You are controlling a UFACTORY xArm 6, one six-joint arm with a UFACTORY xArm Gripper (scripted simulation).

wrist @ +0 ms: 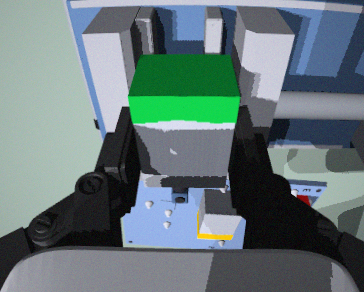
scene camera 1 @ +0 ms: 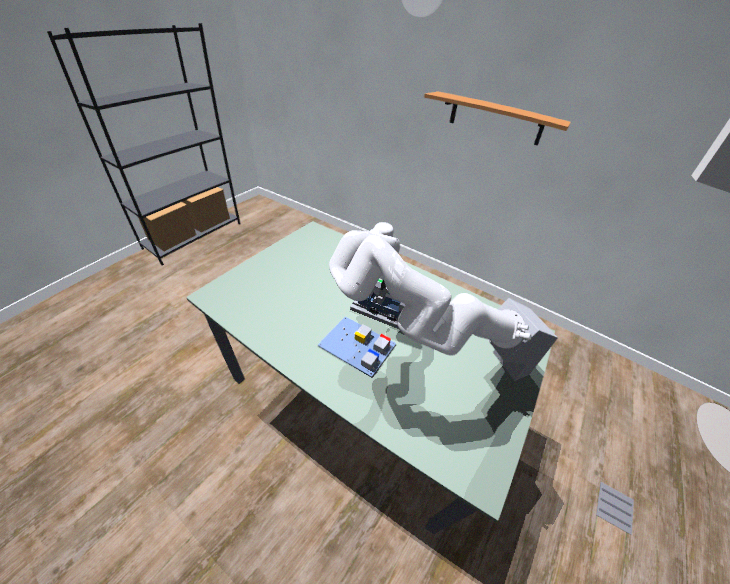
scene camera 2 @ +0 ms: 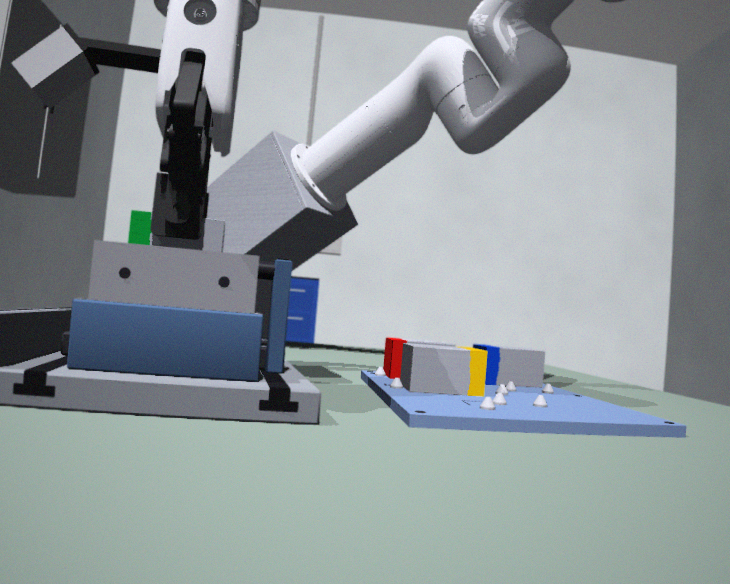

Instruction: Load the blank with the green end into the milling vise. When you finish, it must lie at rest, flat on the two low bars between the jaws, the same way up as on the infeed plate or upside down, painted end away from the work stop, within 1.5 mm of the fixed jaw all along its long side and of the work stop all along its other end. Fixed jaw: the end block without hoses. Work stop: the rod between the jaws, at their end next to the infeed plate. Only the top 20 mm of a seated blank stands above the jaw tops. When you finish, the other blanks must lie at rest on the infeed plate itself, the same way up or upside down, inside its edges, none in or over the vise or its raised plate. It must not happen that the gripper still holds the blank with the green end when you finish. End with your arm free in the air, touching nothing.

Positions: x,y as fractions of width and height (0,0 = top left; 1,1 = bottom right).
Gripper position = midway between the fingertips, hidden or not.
In view: my gripper (scene camera 2: 0.24,0.41), a yellow-ended blank (scene camera 2: 0.60,0.63), a blue-ended blank (scene camera 2: 0.72,0.63) and a red-ended blank (scene camera 2: 0.54,0.59).
The yellow-ended blank is seen too in the wrist view (wrist: 0.59,0.75). My gripper shows as well in the wrist view (wrist: 0.51,0.44).
